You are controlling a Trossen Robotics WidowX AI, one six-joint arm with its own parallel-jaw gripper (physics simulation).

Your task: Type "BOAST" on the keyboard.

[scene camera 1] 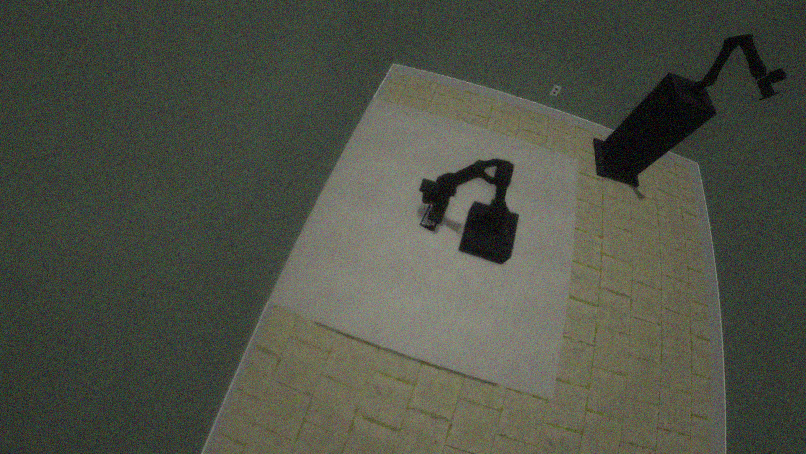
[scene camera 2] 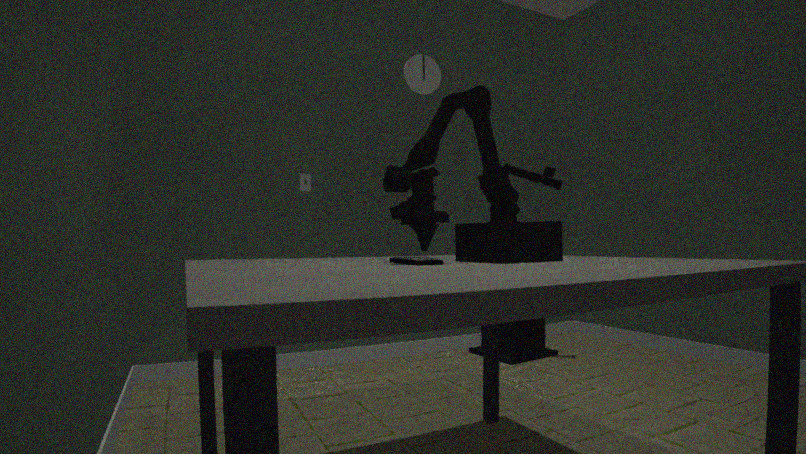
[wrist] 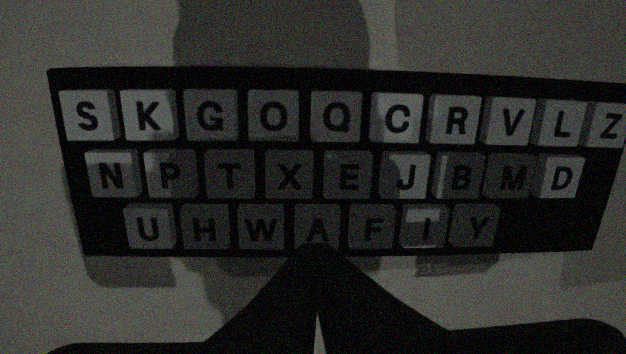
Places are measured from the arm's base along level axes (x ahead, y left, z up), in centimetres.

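Pixels of known places: gripper, fingertip midpoint: (scene camera 1: 438, 211) (scene camera 2: 424, 251) (wrist: 314, 255); arm's base, link origin: (scene camera 1: 495, 222) (scene camera 2: 502, 222).
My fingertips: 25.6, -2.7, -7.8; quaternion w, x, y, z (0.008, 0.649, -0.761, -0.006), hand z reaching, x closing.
Ahead of a thing's pixels: the offset from my fingertips to its top centre, as dx, dy, dz. Level surfaces: height alone.
A black keyboard @[+1.8, -2.2, -1.7] (wrist: 550, 225) (scene camera 2: 416, 261) with grey letter keys lies flat on the table. It also shows partly below the gripper in scene camera 1. In the wrist view the B key @[+1.0, -5.7, -1.7] (wrist: 460, 177) is in the middle row, the O key @[+4.4, +0.5, -1.7] (wrist: 273, 117) and S key @[+5.6, +6.6, -1.7] (wrist: 87, 116) in the top row, the A key @[+0.0, -0.2, -1.7] (wrist: 317, 230) in the bottom row and the T key @[+2.7, +2.4, -1.7] (wrist: 229, 175) in the middle row. My gripper (wrist: 314, 255) (scene camera 2: 424, 249) is shut and empty, pointing down. In the wrist view its tips overlap the lower edge of A; in scene camera 2 they are a little above the keyboard.
The arm's dark base block (scene camera 2: 508, 242) (scene camera 1: 489, 232) stands on the pale table @[dz -3.3] (scene camera 2: 310, 281) (scene camera 1: 394, 293), close beside the keyboard. A second arm on a tall black pedestal (scene camera 1: 654, 126) stands beyond the table. Shadows fall across the keys.
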